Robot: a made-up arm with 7 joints. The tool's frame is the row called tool. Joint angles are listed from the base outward.
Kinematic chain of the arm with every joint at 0, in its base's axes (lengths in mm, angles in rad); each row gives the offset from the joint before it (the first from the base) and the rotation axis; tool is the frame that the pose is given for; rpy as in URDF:
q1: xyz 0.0 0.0 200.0 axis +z
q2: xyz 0.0 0.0 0.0 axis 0 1 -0.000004
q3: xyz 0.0 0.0 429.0 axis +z
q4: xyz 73.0 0.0 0.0 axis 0 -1 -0.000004
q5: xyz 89.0 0.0 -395.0 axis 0 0.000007 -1
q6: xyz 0.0 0.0 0.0 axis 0 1 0.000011
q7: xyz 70.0 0.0 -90.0 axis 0 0.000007 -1
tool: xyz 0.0 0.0 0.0 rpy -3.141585 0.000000 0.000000
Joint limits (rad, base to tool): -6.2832..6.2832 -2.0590..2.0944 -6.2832..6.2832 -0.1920..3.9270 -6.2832..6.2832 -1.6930..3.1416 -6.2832..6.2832
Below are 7 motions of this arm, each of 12 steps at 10 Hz.
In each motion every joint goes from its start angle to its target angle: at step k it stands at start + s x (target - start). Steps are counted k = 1, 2, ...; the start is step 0. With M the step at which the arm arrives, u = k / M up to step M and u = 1 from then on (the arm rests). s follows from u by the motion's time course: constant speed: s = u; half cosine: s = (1 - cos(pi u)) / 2; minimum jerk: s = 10 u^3 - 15 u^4 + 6 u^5.
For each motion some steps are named. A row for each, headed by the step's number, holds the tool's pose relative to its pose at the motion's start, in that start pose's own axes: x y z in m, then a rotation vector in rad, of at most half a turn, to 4 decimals.
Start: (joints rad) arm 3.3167 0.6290 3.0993 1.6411 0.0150 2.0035 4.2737
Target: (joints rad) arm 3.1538 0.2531 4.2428 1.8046 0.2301 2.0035 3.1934
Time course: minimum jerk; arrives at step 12
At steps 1, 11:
1: 0.0022 0.0021 0.0003 0.0016 -0.0007 -0.0106
11: 0.4211 0.1453 0.1096 0.1738 0.3551 -2.0902

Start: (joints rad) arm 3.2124 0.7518 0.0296 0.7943 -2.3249 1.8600 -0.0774
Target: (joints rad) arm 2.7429 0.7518 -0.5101 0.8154 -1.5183 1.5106 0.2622
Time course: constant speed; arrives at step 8
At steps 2, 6, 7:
2: 0.0226 -0.1248 0.0618 0.3852 0.0170 -0.0751
6: 0.0186 -0.3833 0.0904 1.1755 -0.1086 -0.1323
7: 0.0092 -0.4428 0.0802 1.3677 -0.1818 -0.1331

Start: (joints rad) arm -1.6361 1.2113 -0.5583 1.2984 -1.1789 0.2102 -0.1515
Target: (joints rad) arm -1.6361 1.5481 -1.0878 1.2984 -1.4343 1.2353 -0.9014
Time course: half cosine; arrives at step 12
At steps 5, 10, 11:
5: -0.1271 -0.0292 0.0818 0.1522 -0.5949 -0.3854
10: -0.3182 -0.0381 0.0845 0.6095 -1.4663 -0.8684
11: -0.3319 -0.0363 0.0786 0.6622 -1.5423 -0.8978

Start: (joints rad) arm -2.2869 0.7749 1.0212 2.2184 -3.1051 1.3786 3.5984
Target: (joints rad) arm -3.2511 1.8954 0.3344 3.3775 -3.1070 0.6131 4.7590
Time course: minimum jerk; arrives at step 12
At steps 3, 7, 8, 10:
3: 0.1080 0.1267 0.0449 -0.0278 0.0677 -0.0615
7: 0.8745 0.3910 0.0027 -0.1149 0.3983 -0.3177
8: 1.0366 0.3615 -0.0712 -0.1367 0.4723 -0.3525
10: 1.1963 0.2950 -0.1865 -0.1690 0.5688 -0.3715

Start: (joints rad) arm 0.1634 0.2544 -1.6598 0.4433 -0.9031 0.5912 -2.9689
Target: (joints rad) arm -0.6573 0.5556 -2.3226 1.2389 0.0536 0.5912 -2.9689
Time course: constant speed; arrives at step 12
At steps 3, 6, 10, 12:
3: 0.0520 -0.1659 0.0220 -0.0242 0.0821 0.5817
6: 0.1741 -0.3072 0.0210 0.0427 0.1278 1.1343
10: 0.3878 -0.4164 -0.0510 0.3011 0.1112 1.7752
12: 0.4854 -0.4344 -0.1213 0.5087 0.0636 2.0254

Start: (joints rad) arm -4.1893 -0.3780 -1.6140 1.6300 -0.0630 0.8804 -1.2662
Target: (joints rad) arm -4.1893 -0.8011 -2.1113 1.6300 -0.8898 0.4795 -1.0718
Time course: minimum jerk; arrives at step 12
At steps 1, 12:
1: -0.0025 0.0009 0.0001 -0.0027 -0.0027 0.0016
12: -0.4769 -0.0019 0.0784 -0.2666 -0.5143 0.1082

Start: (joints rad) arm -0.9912 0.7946 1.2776 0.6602 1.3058 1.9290 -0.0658
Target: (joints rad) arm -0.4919 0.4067 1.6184 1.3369 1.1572 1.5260 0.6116
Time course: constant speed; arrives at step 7
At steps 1, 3, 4, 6, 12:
1: 0.0267 -0.0303 0.0345 -0.1551 0.0581 0.0804
3: 0.0796 -0.0771 0.1309 -0.4441 0.1754 0.1996
4: 0.1035 -0.0904 0.1919 -0.5756 0.2318 0.2365
6: 0.1391 -0.0911 0.3341 -0.8062 0.3313 0.2648
12: 0.1475 -0.0770 0.4122 -0.9026 0.3703 0.2584

